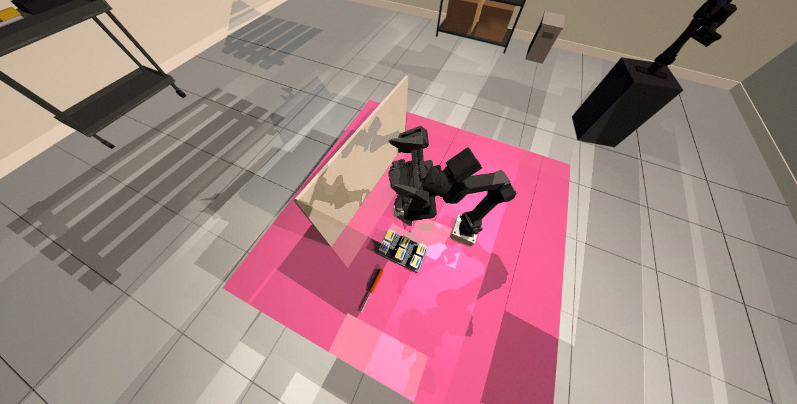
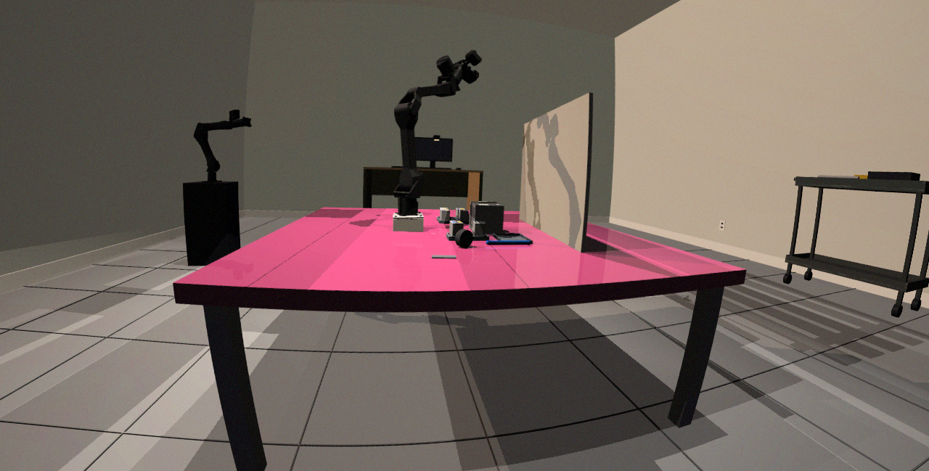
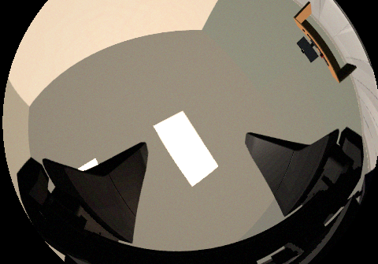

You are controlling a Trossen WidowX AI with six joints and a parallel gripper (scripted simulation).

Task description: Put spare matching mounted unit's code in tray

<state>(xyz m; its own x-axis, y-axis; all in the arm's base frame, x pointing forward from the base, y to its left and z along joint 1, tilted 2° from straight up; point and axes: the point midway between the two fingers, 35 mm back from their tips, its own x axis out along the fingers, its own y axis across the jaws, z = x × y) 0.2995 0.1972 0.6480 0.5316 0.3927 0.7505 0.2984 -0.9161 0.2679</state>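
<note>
My gripper tip is 700 mm above the spare, 420 mm to the left of it and 110 mm past it. The rest, counted from my gripper tip: tall beige board (510 mm below, 340 mm to the right, 200 mm ahead); then grey tray (730 mm below, 450 mm to the right, 10 mm behind); then grey box (690 mm below, 270 mm to the right, 20 mm behind).
</note>
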